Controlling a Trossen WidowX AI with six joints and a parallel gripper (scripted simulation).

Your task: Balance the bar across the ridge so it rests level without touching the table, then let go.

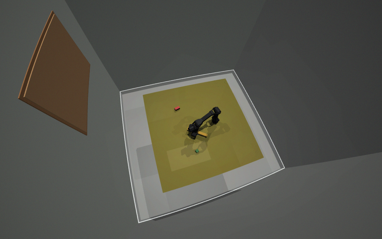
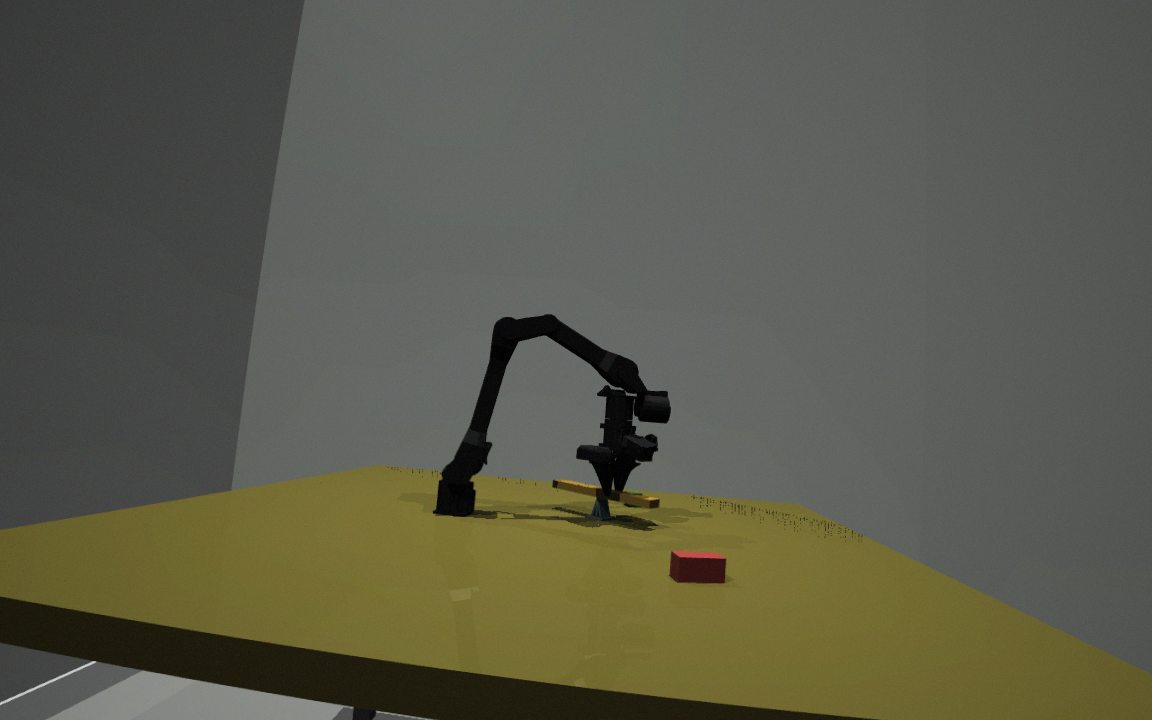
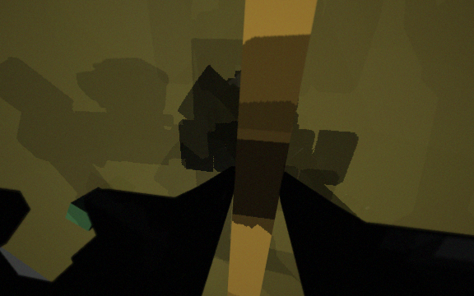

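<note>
The bar lies 2 cm to the left of my gripper tip and 2 cm behind it. From my gripper tip the other things lie so: red block: 38 cm to the right, 13 cm ahead, 3 cm below; small green cube: 23 cm to the left, 5 cm ahead, 3 cm below.
</note>
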